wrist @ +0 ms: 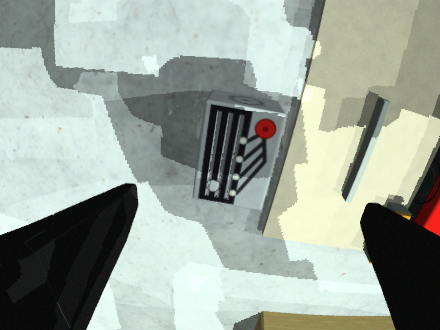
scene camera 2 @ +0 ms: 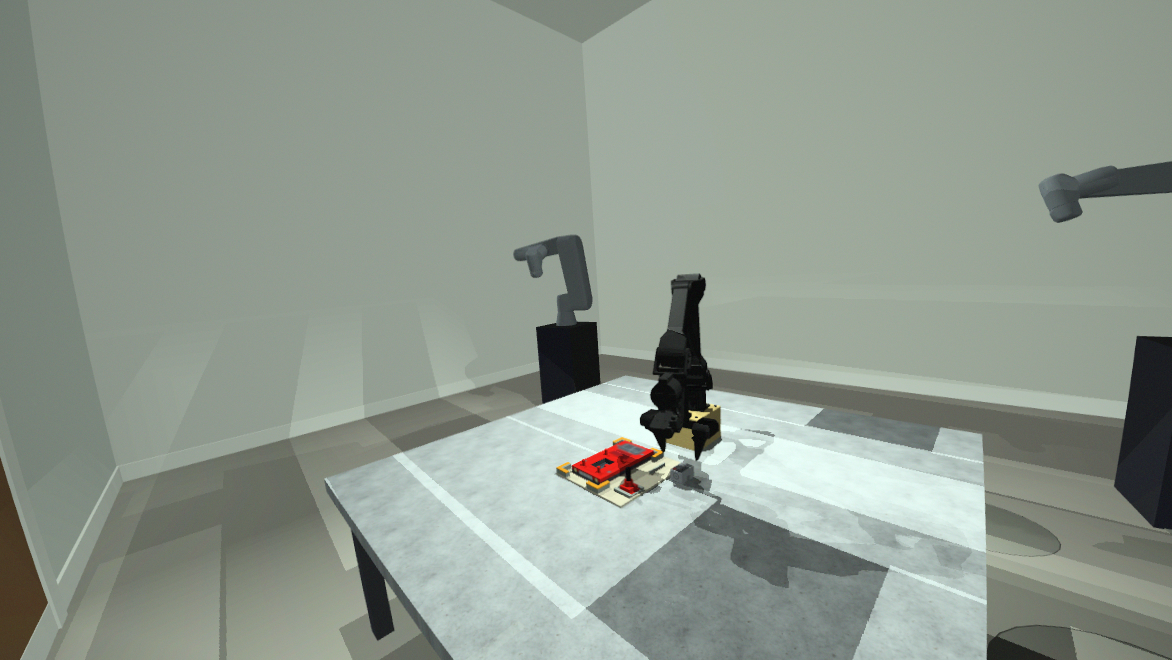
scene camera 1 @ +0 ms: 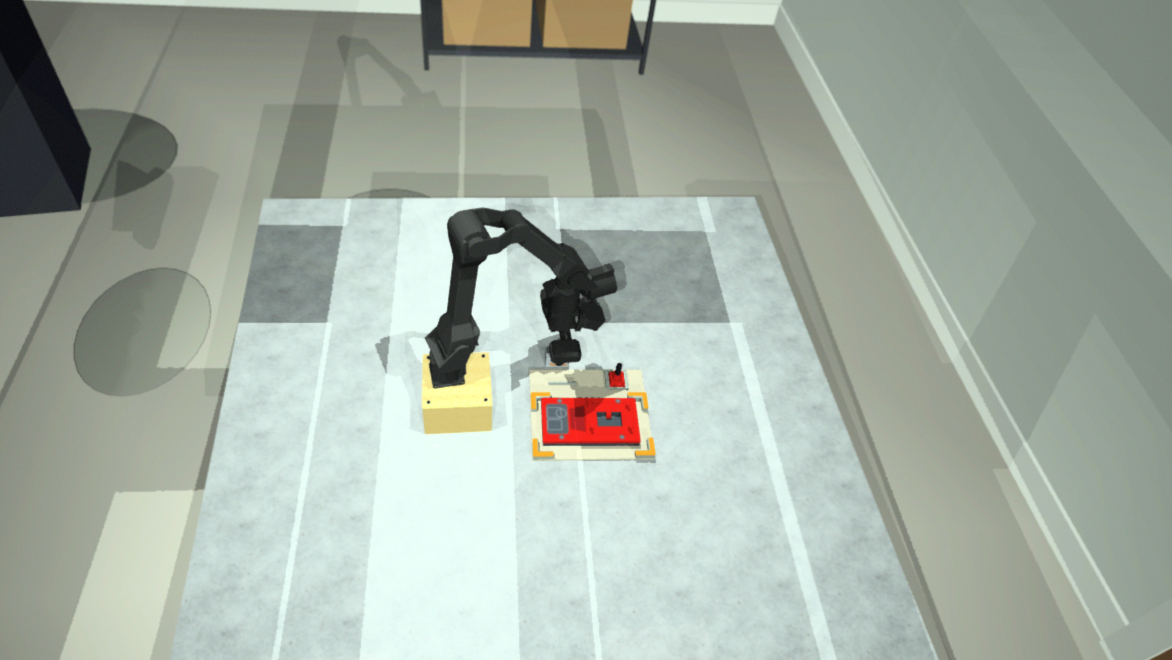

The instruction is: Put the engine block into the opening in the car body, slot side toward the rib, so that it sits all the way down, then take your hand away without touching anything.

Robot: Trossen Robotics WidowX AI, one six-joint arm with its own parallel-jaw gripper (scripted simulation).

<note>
The gripper (scene camera 1: 556, 348) is open, with nothing in its grasp. Further things: an engine block (wrist: 239, 136) and a red car body (scene camera 2: 609, 464).
The gripper shows as well in the wrist view (wrist: 253, 205) and in scene camera 2 (scene camera 2: 680, 456).
</note>
